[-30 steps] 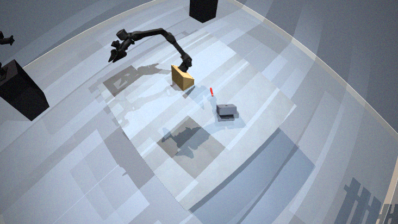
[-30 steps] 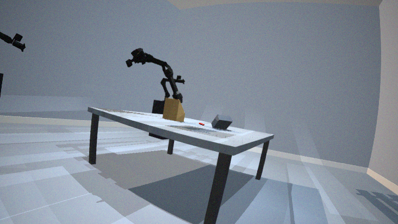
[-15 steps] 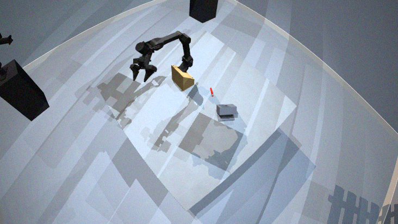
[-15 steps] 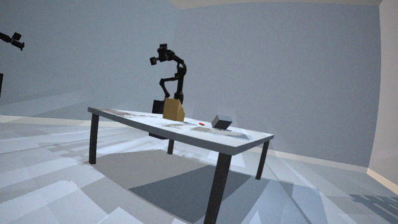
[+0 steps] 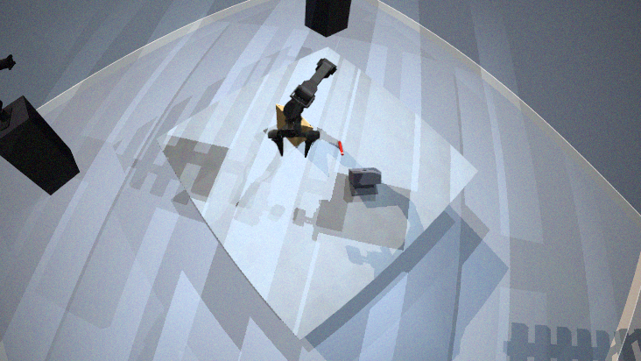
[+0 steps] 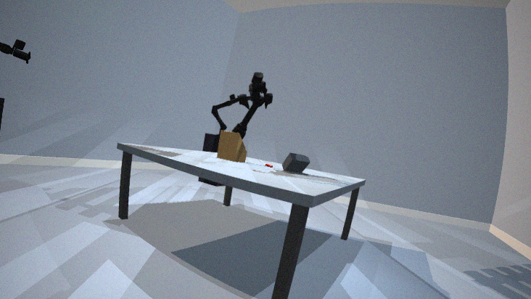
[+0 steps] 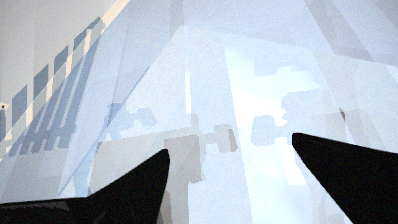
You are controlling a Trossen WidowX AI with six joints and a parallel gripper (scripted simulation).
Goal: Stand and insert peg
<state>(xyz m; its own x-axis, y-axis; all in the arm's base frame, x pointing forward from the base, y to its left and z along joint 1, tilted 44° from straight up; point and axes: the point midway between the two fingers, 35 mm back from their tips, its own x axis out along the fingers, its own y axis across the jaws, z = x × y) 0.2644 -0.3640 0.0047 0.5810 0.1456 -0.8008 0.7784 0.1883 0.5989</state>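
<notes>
Right now the red peg is 30 mm behind my gripper tip, 350 mm to the left of it and 320 mm below it. Round my gripper tip: grey panel block (170 mm ahead, 290 mm to the left, 270 mm below).
</notes>
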